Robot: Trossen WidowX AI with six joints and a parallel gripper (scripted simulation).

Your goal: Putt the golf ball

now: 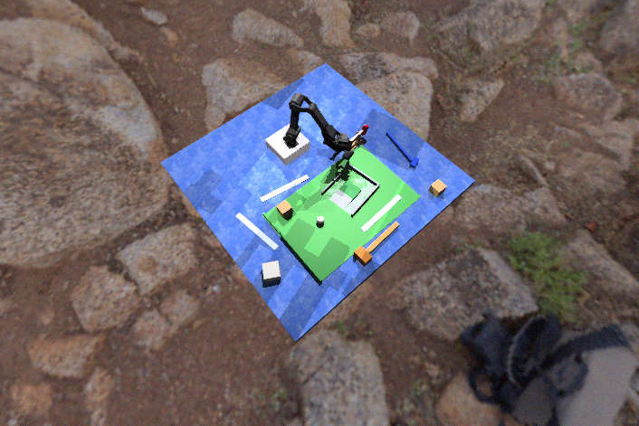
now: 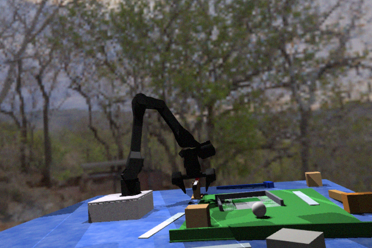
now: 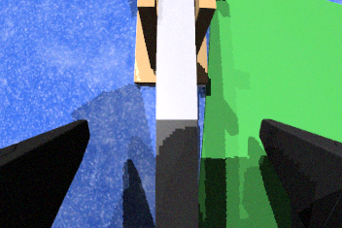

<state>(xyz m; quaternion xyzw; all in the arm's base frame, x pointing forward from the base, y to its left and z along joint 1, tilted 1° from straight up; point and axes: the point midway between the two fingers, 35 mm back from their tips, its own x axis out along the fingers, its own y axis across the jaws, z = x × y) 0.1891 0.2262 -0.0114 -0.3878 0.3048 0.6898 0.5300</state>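
The tan stand lies 90 mm to the left of my gripper tip and 20 mm behind it. Round my gripper tip: green mat (290 mm ahead, 200 mm to the right, 30 mm below); blue putter (310 mm to the left, 170 mm ahead, 20 mm below); white golf ball (350 mm to the right, 310 mm ahead, 10 mm below).
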